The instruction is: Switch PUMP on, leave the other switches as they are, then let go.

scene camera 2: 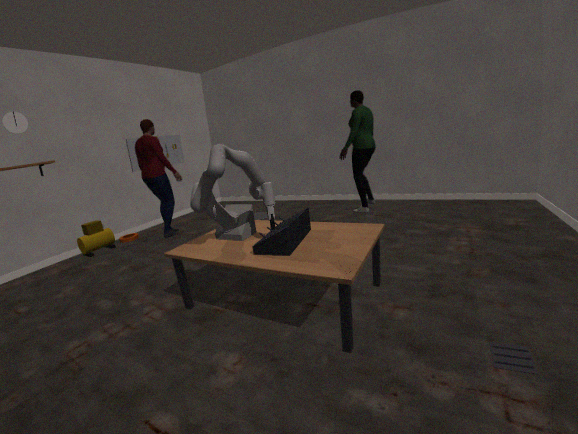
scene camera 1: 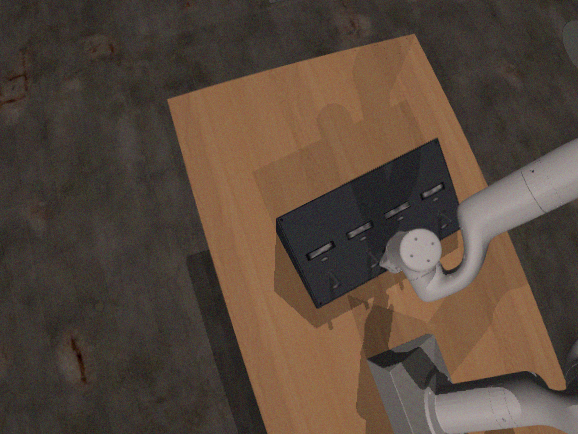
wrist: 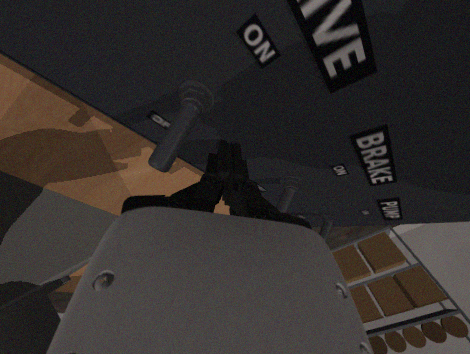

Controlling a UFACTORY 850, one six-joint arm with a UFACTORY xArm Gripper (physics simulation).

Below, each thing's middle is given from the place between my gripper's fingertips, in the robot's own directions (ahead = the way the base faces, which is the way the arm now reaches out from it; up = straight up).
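The dark sloped switch panel [scene camera 1: 334, 233] is there for me to see, 10 mm to the left of my hand and 90 mm ahead of it.
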